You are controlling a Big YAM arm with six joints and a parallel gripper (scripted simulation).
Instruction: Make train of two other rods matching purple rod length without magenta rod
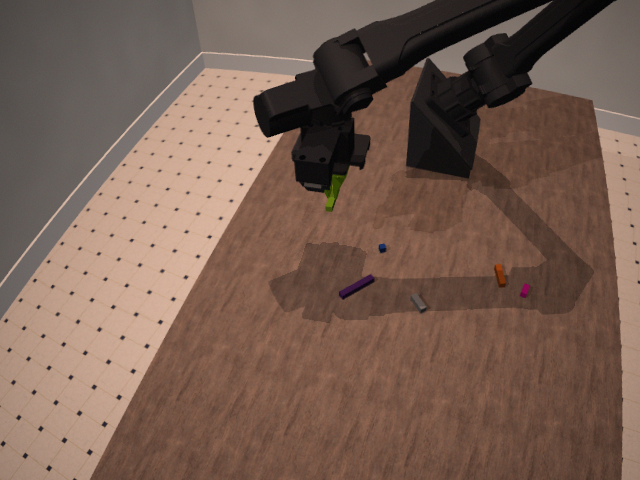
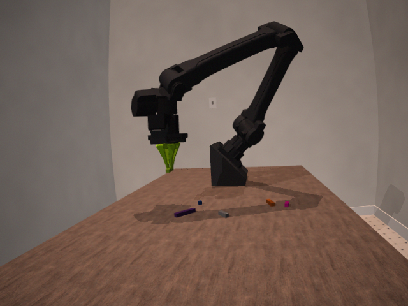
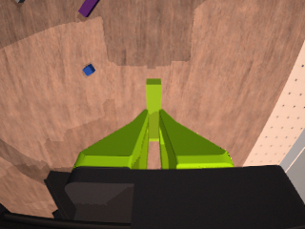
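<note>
The blue rod is 110 mm below my hand, 80 mm to the left of it and 10 mm ahead of it. From my hand the other things lie so: grey rod: 150 mm to the left, 110 mm below, 110 mm ahead; purple rod: 110 mm below, 90 mm ahead, 50 mm to the left; lime rod: 10 mm below.
</note>
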